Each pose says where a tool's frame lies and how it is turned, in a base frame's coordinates. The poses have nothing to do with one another.
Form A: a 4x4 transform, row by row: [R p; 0 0 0 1], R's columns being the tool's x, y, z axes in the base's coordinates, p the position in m. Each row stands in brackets.
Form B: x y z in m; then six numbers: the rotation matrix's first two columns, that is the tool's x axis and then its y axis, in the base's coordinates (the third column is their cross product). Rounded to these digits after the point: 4 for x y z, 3 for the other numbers.
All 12 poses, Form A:
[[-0.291 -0.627 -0.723 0.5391], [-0.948 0.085 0.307 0.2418], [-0.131 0.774 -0.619 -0.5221], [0 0 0 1]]
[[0.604 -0.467 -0.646 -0.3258], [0.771 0.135 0.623 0.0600], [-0.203 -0.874 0.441 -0.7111], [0 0 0 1]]
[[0.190 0.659 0.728 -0.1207], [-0.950 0.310 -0.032 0.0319], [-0.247 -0.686 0.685 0.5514], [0 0 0 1]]
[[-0.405 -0.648 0.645 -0.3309], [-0.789 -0.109 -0.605 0.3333], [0.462 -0.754 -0.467 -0.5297], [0 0 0 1]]
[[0.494 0.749 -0.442 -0.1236], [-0.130 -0.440 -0.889 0.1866], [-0.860 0.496 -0.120 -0.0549], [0 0 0 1]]
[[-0.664 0.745 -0.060 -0.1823], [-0.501 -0.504 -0.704 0.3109], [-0.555 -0.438 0.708 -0.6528], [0 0 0 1]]
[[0.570 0.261 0.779 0.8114], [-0.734 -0.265 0.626 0.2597], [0.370 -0.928 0.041 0.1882], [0 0 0 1]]
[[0.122 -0.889 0.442 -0.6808], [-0.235 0.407 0.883 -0.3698], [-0.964 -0.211 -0.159 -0.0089], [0 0 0 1]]
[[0.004 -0.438 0.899 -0.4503], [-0.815 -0.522 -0.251 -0.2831], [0.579 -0.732 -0.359 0.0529], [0 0 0 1]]
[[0.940 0.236 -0.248 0.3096], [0.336 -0.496 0.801 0.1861], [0.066 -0.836 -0.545 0.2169], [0 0 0 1]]
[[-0.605 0.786 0.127 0.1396], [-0.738 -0.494 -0.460 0.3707], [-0.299 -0.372 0.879 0.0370], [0 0 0 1]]
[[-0.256 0.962 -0.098 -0.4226], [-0.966 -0.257 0.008 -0.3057], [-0.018 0.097 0.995 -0.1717], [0 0 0 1]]
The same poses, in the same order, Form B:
0.5391 0.2418 -0.5221 -0.291 -0.948 -0.131 -0.627 0.085 0.774
-0.3258 0.0600 -0.7111 0.604 0.771 -0.203 -0.467 0.135 -0.874
-0.1207 0.0319 0.5514 0.190 -0.950 -0.247 0.659 0.310 -0.686
-0.3309 0.3333 -0.5297 -0.405 -0.789 0.462 -0.648 -0.109 -0.754
-0.1236 0.1866 -0.0549 0.494 -0.130 -0.860 0.749 -0.440 0.496
-0.1823 0.3109 -0.6528 -0.664 -0.501 -0.555 0.745 -0.504 -0.438
0.8114 0.2597 0.1882 0.570 -0.734 0.370 0.261 -0.265 -0.928
-0.6808 -0.3698 -0.0089 0.122 -0.235 -0.964 -0.889 0.407 -0.211
-0.4503 -0.2831 0.0529 0.004 -0.815 0.579 -0.438 -0.522 -0.732
0.3096 0.1861 0.2169 0.940 0.336 0.066 0.236 -0.496 -0.836
0.1396 0.3707 0.0370 -0.605 -0.738 -0.299 0.786 -0.494 -0.372
-0.4226 -0.3057 -0.1717 -0.256 -0.966 -0.018 0.962 -0.257 0.097

